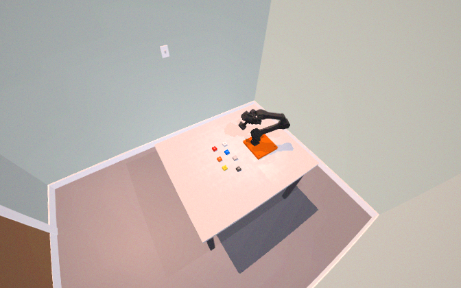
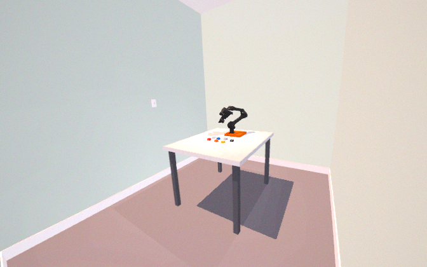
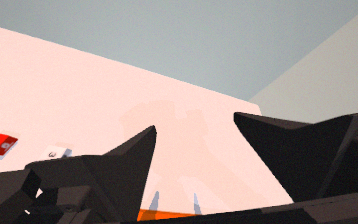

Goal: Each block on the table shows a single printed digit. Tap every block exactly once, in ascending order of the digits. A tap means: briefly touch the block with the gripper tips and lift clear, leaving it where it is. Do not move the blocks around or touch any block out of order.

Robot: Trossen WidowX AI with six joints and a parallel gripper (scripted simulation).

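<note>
Right now my gripper tip is 340 mm short of the yellow block, 240 mm to the right of it and 170 mm above it. Round my gripper tip: grey block: 210 mm ahead, 200 mm to the left, 170 mm below; blue block: 240 mm ahead, 120 mm to the left, 170 mm below; white block: 210 mm ahead, 40 mm to the left, 170 mm below.
</note>
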